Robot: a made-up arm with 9 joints. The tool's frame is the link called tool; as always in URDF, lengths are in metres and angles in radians. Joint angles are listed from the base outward.
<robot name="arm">
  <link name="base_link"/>
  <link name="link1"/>
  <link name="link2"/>
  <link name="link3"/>
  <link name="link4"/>
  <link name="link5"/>
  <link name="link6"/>
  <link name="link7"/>
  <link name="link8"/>
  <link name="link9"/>
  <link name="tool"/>
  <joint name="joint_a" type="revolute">
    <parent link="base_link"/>
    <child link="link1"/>
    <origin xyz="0 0 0.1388" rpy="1.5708 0 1.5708"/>
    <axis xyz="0 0 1"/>
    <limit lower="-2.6" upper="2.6"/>
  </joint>
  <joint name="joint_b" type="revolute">
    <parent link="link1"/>
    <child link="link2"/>
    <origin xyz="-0.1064 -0.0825 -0.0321" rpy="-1.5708 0 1.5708"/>
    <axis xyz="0 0 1"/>
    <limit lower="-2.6" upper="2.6"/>
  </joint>
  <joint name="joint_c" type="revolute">
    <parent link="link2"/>
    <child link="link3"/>
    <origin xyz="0.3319 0.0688 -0.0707" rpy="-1.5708 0 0"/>
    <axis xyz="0 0 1"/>
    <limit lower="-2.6" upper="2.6"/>
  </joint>
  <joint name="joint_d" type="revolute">
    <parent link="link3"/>
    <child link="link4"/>
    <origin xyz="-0.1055 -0.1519 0.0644" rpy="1.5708 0 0"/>
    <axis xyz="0 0 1"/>
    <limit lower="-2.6" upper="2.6"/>
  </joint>
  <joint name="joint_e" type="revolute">
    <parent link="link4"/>
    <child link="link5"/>
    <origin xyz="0.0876 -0.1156 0.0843" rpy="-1.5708 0 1.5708"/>
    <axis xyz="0 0 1"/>
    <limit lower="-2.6" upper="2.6"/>
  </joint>
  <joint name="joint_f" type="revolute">
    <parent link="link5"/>
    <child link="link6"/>
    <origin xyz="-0.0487 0.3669 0.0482" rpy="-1.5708 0 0"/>
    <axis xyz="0 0 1"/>
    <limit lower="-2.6" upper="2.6"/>
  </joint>
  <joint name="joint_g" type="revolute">
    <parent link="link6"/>
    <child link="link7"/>
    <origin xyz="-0.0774 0.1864 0.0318" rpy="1.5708 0 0"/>
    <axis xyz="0 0 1"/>
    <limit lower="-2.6" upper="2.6"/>
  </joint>
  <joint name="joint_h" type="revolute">
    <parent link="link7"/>
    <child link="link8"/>
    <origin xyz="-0.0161 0.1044 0.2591" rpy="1.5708 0 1.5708"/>
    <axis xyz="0 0 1"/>
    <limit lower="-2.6" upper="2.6"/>
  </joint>
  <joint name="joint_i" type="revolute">
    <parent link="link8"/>
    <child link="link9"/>
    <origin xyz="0.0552 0.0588 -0.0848" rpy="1.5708 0 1.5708"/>
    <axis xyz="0 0 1"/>
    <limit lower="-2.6" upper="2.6"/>
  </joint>
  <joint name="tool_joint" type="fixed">
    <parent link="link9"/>
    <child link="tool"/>
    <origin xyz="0.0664 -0.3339 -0.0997" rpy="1.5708 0 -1.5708"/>
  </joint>
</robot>
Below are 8 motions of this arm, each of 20 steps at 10 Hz.
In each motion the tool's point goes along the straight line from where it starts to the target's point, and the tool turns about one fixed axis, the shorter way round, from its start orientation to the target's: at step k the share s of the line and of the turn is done. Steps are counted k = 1, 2, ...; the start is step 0. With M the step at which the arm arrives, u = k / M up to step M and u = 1 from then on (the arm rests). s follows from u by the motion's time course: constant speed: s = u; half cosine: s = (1 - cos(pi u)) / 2; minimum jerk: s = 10 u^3 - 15 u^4 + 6 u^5.
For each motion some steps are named. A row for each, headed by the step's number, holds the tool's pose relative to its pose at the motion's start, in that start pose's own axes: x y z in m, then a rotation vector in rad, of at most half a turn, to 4 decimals.
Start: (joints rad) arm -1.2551 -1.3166 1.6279 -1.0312 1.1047 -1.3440 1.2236 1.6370 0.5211
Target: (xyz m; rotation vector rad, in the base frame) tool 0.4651 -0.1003 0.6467 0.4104 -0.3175 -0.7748
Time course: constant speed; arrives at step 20
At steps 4, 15, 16, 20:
4: -0.0488 0.0058 -0.0418 -0.1460 -0.4529 0.0442
15: -0.1831 0.0217 -0.1566 -0.5474 -1.6983 0.1659
16: -0.1953 0.0232 -0.1670 -0.5839 -1.8115 0.1769
20: -0.2442 0.0289 -0.2088 -0.7299 -2.2644 0.2212

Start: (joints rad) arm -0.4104 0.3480 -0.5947 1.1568 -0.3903 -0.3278 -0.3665 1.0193 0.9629
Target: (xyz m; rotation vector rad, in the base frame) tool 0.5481 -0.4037 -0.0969 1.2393 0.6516 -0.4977
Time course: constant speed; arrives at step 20
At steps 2, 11, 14, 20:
2: -0.0446 0.0209 -0.1130 0.1105 0.2203 -0.0413
11: -0.2453 0.1147 -0.6215 0.6080 1.2118 -0.2273
14: -0.3122 0.1460 -0.7910 0.7738 1.5423 -0.2893
20: -0.4461 0.2086 -1.1300 1.1054 2.2033 -0.4132

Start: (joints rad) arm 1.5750 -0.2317 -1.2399 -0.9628 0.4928 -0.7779 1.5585 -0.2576 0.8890
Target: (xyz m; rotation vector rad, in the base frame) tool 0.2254 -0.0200 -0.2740 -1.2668 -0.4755 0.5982
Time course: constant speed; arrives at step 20
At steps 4, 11, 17, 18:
4: -0.1075 0.0356 0.1640 0.2577 0.2116 0.1708
11: -0.2957 0.0978 0.4509 0.7088 0.5818 0.4698
17: -0.4569 0.1511 0.6969 1.0954 0.8992 0.7260
18: -0.4838 0.1600 0.7379 1.1598 0.9520 0.7687

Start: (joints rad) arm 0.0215 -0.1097 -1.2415 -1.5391 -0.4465 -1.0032 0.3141 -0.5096 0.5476
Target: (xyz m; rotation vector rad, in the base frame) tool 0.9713 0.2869 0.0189 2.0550 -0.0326 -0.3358
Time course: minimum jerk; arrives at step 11
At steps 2, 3, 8, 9, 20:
2: 0.0058 0.0052 0.0474 -0.0057 -0.0491 0.0215
3: 0.0167 0.0150 0.1362 -0.0163 -0.1410 0.0618
8: 0.1126 0.1013 0.9201 -0.1099 -0.9525 0.4179
9: 0.1234 0.1111 1.0088 -0.1205 -1.0444 0.4582
20: 0.1292 0.1163 1.0562 -0.1261 -1.0935 0.4797

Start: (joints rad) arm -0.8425 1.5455 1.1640 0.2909 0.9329 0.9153 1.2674 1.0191 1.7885
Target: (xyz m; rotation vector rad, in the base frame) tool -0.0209 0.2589 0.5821 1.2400 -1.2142 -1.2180
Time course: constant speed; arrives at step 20
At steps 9, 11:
9: -0.1264 0.1477 -0.1288 0.2383 -0.4891 0.3709
11: -0.1545 0.1805 -0.1574 0.2913 -0.5978 0.4533

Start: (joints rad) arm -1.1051 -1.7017 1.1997 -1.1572 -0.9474 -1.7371 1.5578 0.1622 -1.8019
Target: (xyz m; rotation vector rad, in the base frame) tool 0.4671 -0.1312 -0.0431 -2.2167 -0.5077 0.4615
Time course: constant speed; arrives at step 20
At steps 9, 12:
9: -0.0443 0.0460 0.0175 -0.0199 -0.0186 -0.0818
12: -0.0590 0.0613 0.0233 -0.0266 -0.0248 -0.1091

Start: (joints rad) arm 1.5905 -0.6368 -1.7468 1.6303 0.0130 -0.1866 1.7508 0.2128 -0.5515
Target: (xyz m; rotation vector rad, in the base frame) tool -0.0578 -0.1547 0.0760 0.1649 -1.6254 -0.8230
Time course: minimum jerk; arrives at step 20
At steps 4, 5, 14, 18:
4: -0.0059 -0.0058 0.0013 -0.0920 0.0371 -0.0757
5: -0.0106 -0.0103 0.0023 -0.1644 0.0663 -0.1354
14: -0.0853 -0.0835 0.0185 -1.3288 0.5359 -1.0944
18: -0.1011 -0.0990 0.0219 -1.5741 0.6348 -1.2965

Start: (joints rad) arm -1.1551 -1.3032 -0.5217 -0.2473 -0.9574 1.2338 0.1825 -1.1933 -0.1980
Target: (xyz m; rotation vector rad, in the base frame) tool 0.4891 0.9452 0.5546 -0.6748 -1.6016 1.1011
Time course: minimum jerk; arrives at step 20
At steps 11, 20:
11: -0.6023 0.1104 -0.1581 0.1375 0.9505 -0.5560
20: -1.0155 0.1861 -0.2665 0.2318 1.6025 -0.9374

